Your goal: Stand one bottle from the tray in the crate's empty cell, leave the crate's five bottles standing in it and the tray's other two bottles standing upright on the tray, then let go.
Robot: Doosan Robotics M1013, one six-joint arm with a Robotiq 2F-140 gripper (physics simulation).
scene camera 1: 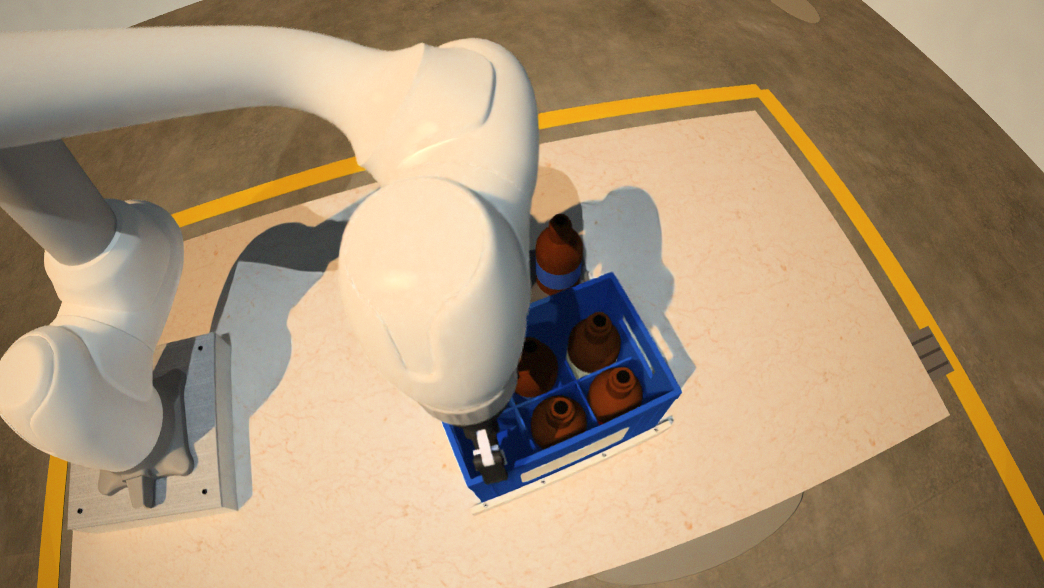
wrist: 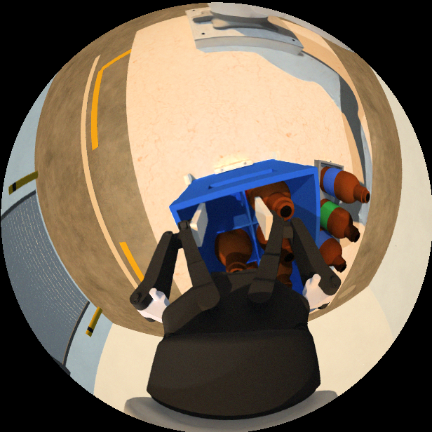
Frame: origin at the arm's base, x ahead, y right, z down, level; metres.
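Where they show: arm's base, origin of the base link: (scene camera 1: 144, 432).
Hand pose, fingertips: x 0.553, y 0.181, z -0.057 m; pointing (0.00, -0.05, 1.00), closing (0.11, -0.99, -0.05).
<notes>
Each offset is from my fingertips to the top centre of the thing. "spot": to the spot under its first point.
The blue crate {spot: dx +0.200, dy +0.056, dz -0.040 m} (scene camera 1: 657, 407) (wrist: 295, 176) holds brown bottles. Four bottles, including one bottle {dx +0.181, dy -0.077, dz -0.042 m} (scene camera 1: 595, 343) at the back right, show in the scene view; the wrist view shows another bottle (wrist: 272, 197) beside the right finger pad. The empty cell (wrist: 220, 215) is at the front-left corner in the scene view. My gripper (scene camera 1: 489, 467) (wrist: 230, 208) is open over this end of the crate, with no bottle between its pads. In the wrist view, a blue-banded bottle (wrist: 340, 183), a green-banded bottle (wrist: 336, 217) and a third bottle (wrist: 332, 251) stand at the grey tray (wrist: 327, 163).
The arm hides much of the tray area and the crate's left part in the scene view. A pale rail {dx +0.096, dy +0.067, dz +0.091 m} (scene camera 1: 573, 468) runs along the crate's front. The arm's base plate (scene camera 1: 186, 490) is at the left. A yellow line (scene camera 1: 840, 182) surrounds the pale work surface.
</notes>
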